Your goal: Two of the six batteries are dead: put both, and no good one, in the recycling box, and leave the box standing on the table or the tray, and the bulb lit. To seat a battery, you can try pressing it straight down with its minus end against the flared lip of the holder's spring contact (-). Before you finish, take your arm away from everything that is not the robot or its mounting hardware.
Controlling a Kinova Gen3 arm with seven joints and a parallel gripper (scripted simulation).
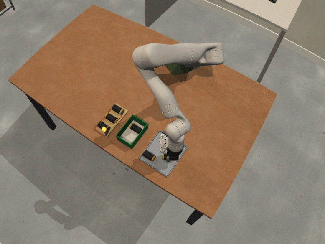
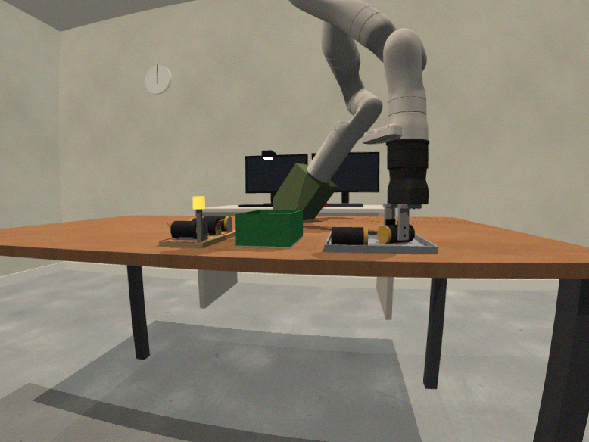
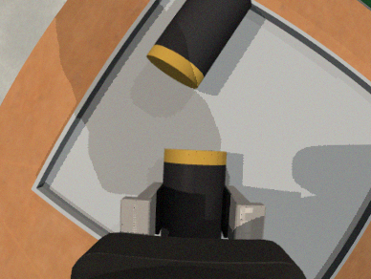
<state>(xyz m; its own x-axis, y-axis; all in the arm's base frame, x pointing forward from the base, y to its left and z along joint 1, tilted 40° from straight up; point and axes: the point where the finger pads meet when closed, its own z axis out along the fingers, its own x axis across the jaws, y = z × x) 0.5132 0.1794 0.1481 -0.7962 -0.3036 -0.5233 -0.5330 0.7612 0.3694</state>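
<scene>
My hand is 1 cm past the grey tray, 4 cm to the left of it and 2 cm above it. From my hand the other things lie so: green recycling box (1 cm ahead, 24 cm to the right, 1 cm below).
</scene>
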